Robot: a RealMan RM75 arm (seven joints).
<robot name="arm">
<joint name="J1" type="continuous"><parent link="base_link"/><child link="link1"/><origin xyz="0 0 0.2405"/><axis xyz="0 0 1"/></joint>
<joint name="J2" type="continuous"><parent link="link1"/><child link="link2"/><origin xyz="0 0 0"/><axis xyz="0 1 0"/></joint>
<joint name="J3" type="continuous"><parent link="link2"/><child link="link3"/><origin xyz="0 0 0.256"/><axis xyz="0 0 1"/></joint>
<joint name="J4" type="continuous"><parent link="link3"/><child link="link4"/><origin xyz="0 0 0"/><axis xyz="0 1 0"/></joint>
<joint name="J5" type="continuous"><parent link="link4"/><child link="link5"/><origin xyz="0 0 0.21"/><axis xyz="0 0 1"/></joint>
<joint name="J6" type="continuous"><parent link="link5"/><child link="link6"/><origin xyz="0 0 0"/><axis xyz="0 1 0"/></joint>
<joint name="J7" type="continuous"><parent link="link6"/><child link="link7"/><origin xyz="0 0 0.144"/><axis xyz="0 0 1"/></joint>
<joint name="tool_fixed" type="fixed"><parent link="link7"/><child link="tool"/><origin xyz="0 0 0"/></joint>
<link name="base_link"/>
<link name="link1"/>
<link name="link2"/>
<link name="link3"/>
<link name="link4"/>
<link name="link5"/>
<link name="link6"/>
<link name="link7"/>
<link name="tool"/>
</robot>
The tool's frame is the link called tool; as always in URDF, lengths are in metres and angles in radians. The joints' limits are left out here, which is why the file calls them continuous.
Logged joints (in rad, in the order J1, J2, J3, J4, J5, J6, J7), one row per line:
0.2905 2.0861 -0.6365 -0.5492 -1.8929 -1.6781 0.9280
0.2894 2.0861 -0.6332 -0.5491 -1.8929 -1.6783 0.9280
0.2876 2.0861 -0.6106 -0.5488 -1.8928 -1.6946 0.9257
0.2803 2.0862 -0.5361 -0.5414 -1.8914 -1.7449 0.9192
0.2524 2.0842 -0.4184 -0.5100 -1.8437 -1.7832 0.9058
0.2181 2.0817 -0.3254 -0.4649 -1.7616 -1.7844 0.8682
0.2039 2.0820 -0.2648 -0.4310 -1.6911 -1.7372 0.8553
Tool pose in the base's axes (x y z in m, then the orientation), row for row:
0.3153 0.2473 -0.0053 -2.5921 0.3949 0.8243
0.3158 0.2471 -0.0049 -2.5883 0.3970 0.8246
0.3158 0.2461 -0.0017 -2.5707 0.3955 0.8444
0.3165 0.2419 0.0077 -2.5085 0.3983 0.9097
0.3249 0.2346 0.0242 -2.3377 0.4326 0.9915
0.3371 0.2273 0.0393 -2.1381 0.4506 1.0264
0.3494 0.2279 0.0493 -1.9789 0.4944 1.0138
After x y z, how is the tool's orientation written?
As a rotation vector, in radians.
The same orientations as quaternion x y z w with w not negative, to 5 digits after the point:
-0.92493 0.14091 0.29413 0.19527
-0.92435 0.14178 0.29449 0.19683
-0.92067 0.14164 0.30241 0.20210
-0.90701 0.14401 0.32892 0.22002
-0.87148 0.16127 0.36962 0.27911
-0.82772 0.17444 0.39735 0.35577
-0.78900 0.19712 0.40421 0.41860

